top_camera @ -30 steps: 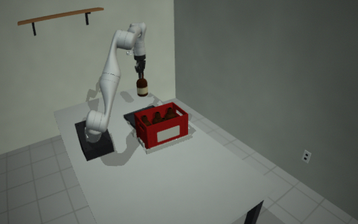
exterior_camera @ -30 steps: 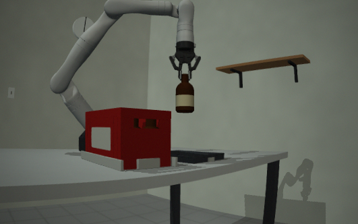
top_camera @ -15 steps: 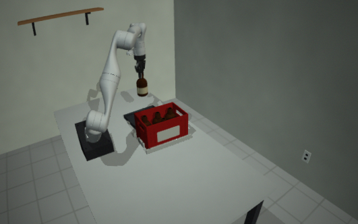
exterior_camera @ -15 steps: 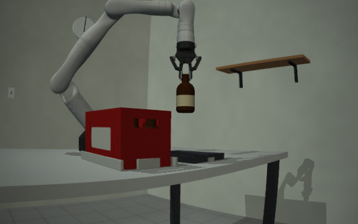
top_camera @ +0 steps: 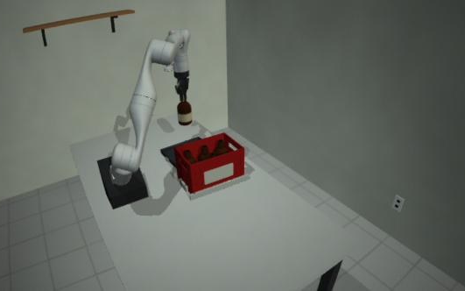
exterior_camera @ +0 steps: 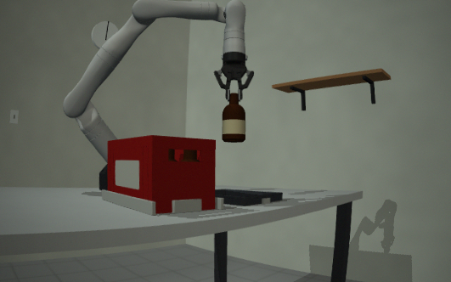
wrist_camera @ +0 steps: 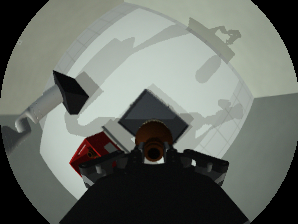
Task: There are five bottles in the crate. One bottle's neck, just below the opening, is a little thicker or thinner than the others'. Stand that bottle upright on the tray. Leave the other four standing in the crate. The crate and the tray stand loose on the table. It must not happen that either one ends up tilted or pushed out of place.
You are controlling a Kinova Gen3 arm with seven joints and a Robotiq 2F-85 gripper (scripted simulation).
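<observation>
My gripper is now 320 mm above the dark tray. The rest, counted from my hand: red crate: 10 mm ahead, 280 mm to the right, 250 mm below.
</observation>
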